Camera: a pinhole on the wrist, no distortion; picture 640 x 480 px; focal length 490.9 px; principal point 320.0 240.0 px. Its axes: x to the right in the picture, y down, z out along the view. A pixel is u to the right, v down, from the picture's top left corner.
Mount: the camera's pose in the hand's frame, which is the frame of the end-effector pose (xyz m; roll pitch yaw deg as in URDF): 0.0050 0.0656 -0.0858 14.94 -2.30 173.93
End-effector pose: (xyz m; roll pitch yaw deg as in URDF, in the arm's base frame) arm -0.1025 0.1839 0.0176 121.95 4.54 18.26
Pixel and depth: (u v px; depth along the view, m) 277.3 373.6 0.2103
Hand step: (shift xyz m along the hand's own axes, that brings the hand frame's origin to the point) 0.0318 0.0617 0.1312
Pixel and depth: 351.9 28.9 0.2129
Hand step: 0.0137 0.2088 0.0967
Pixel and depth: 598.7 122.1 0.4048
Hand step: -0.1878 0.2855 0.2892
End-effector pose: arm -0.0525 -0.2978 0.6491 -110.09 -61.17 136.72
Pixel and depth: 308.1 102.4 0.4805
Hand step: 0.0606 0.3151 0.3429
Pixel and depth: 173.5 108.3 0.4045
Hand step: 0.1615 0.2593 0.2719
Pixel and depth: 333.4 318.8 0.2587
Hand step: 0.0112 0.0917 0.1749
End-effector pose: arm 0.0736 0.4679 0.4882 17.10 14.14 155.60
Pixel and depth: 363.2 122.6 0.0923
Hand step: 0.0050 0.1110 -0.0021
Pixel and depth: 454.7 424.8 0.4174
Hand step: -0.0958 0.0319 0.3622
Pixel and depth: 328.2 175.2 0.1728
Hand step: 0.0156 0.1314 0.0753
